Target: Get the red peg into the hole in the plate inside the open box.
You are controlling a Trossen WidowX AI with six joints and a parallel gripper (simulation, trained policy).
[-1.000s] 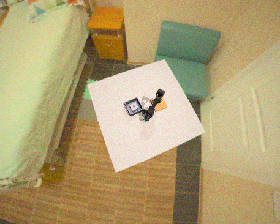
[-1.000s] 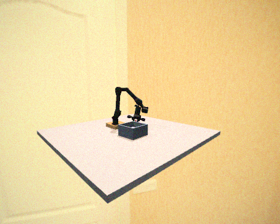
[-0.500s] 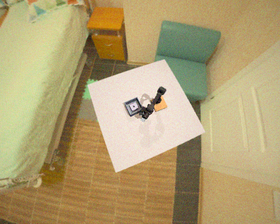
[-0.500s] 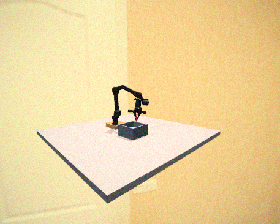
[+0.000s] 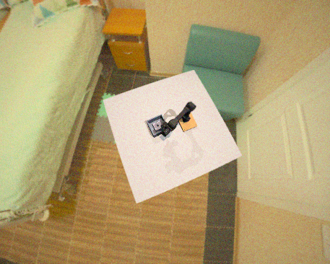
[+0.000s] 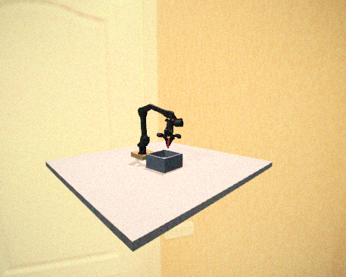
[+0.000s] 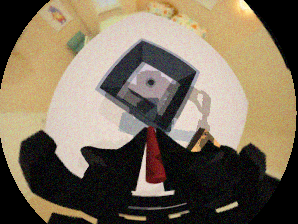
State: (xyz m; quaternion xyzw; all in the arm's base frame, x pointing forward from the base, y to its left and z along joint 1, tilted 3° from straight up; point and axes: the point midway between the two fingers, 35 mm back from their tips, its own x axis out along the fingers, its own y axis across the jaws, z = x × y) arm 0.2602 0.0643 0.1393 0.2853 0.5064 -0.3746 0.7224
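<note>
My gripper tip is 100 mm above the dark box, 90 mm to the left of it and 60 mm short of it. From my gripper tip the other things lie so: red peg: 30 mm above, 10 mm to the left, 10 mm behind.
</note>
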